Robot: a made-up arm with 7 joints.
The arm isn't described. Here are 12 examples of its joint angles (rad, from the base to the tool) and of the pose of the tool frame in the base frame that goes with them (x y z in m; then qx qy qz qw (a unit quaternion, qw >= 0)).
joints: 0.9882 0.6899 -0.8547 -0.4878 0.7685 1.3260 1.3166
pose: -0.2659 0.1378 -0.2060 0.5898 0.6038 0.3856 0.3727
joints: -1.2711 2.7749 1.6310 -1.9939 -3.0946 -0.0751 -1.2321
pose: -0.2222 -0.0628 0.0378 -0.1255 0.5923 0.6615 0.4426
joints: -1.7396 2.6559 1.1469 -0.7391 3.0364 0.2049 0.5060
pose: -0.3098 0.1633 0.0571 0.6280 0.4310 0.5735 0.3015
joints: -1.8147 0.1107 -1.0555 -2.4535 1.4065 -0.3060 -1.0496
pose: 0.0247 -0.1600 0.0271 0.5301 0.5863 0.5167 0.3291
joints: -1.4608 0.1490 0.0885 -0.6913 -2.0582 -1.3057 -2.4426
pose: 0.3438 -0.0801 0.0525 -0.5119 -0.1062 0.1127 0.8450
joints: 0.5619 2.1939 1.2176 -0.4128 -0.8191 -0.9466 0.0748
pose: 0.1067 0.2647 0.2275 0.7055 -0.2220 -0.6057 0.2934
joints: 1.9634 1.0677 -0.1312 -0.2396 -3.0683 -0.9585 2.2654
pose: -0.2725 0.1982 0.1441 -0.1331 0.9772 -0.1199 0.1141
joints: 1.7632 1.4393 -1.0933 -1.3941 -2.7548 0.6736 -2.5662
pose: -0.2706 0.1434 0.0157 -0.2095 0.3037 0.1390 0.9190
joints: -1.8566 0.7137 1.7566 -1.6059 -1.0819 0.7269 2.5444
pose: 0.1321 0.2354 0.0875 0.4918 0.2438 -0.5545 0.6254
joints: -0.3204 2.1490 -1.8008 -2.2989 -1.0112 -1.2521 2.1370
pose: 0.0065 0.1685 -0.0848 -0.4652 0.3551 -0.2304 0.7774
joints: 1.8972 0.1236 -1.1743 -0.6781 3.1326 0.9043 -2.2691
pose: -0.3052 -0.1860 -0.0066 -0.3291 0.1901 0.5560 0.7392
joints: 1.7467 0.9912 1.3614 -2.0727 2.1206 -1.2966 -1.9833
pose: -0.0047 0.2191 0.0400 0.9158 -0.3083 -0.0546 0.2517
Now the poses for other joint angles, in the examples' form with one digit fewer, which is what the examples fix.
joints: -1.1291 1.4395 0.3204 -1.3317 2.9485 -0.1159 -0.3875
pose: 0.134 0.193 0.206 -0.625 -0.765 0.139 0.062
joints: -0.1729 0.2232 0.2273 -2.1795 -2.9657 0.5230 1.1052
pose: 0.186 0.053 -0.073 0.866 -0.485 -0.117 0.042
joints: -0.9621 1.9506 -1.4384 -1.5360 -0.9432 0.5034 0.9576
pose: 0.164 0.241 -0.001 0.674 -0.288 -0.501 0.461
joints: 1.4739 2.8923 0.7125 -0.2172 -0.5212 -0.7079 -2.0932
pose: 0.317 0.173 0.065 -0.103 -0.442 0.597 0.661
